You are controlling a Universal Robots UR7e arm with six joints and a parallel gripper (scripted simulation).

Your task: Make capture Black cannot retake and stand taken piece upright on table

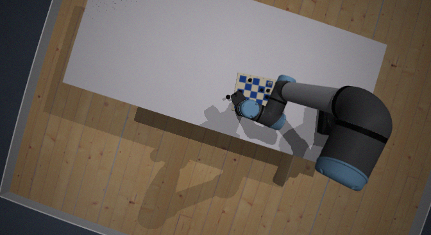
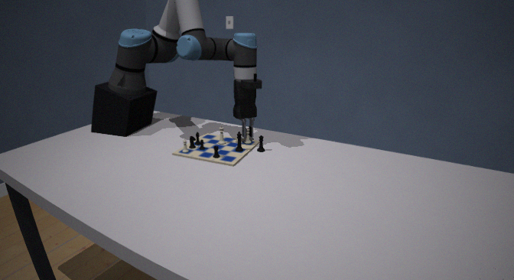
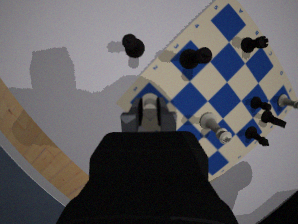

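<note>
The white piece lies 1 cm below my hand. Round my hand: blue-and-cream chessboard (10 cm to the right, 5 cm behind, 4 cm below); then tall black piece (7 cm to the right, 3 cm ahead, 1 cm below); then black chess piece (7 cm ahead, 2 cm below, 1 cm to the right).
</note>
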